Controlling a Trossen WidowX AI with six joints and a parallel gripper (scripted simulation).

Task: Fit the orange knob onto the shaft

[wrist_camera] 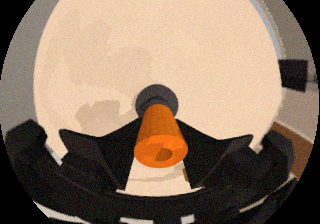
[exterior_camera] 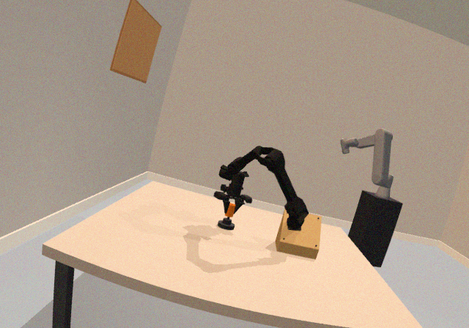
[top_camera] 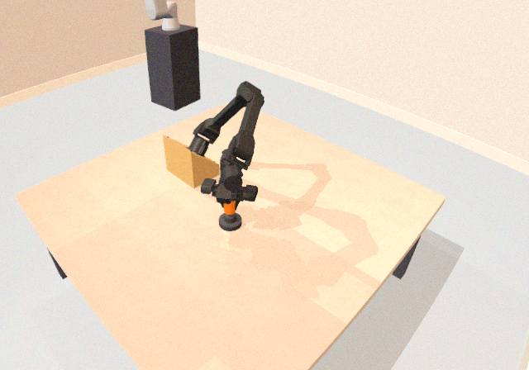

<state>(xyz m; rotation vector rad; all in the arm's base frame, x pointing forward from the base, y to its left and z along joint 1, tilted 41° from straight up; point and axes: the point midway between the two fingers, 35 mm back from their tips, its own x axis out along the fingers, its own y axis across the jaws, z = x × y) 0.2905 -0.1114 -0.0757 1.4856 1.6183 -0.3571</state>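
My gripper tip is now 20 mm below the orange knob. Also, from my gripper tip: dark round pedestal: 40 mm below.
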